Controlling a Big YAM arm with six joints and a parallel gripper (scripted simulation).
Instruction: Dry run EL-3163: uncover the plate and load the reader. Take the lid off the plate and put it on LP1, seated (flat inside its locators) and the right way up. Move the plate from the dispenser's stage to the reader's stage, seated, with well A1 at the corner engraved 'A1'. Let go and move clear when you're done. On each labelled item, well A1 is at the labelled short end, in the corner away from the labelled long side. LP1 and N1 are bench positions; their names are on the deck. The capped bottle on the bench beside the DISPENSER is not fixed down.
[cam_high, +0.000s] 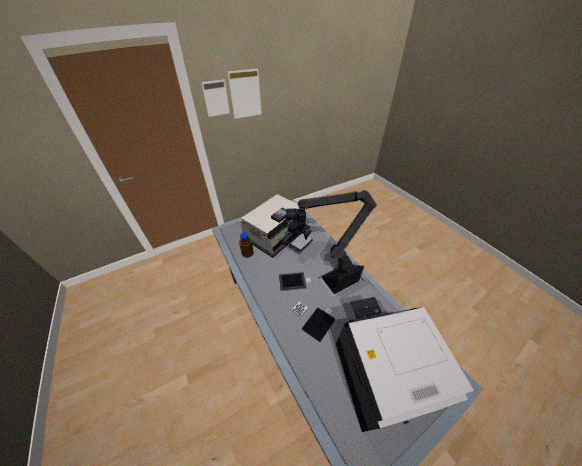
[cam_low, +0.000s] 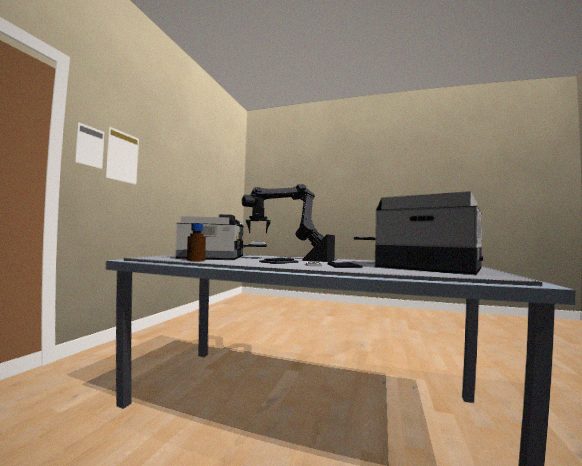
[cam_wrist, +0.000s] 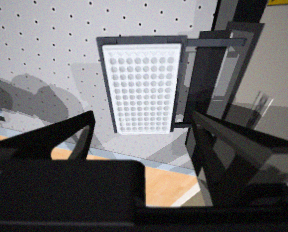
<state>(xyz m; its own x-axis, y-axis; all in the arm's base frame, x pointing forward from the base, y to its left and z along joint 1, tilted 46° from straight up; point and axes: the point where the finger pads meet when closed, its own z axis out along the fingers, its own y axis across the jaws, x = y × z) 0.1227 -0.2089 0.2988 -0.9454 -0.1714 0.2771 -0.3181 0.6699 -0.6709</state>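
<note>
Right now the well plate is 1 cm behind my hand and 7 cm below it. Also, from my hand: brown capped bottle (34 cm ahead, 18 cm to the right, 4 cm below); grey-blue LP1 pad (19 cm ahead, 20 cm to the left, 15 cm below); dark see-through lid (19 cm ahead, 20 cm to the left, 14 cm below).
</note>
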